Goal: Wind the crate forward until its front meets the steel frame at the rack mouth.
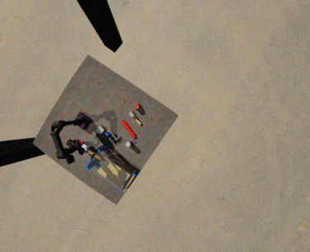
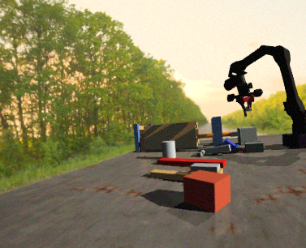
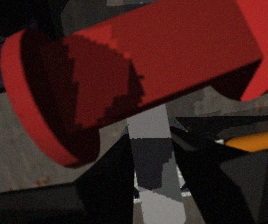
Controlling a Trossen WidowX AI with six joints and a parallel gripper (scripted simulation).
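Right now the winch handle with red grip is 20 mm above my gripper tip and 10 mm to the right of it. Round my gripper tip: dark block: 190 mm to the left, 160 mm below, 30 mm ahead; then red knob: 40 mm above, 30 mm to the left; then winch: 150 mm below, 80 mm to the right, 10 mm behind.
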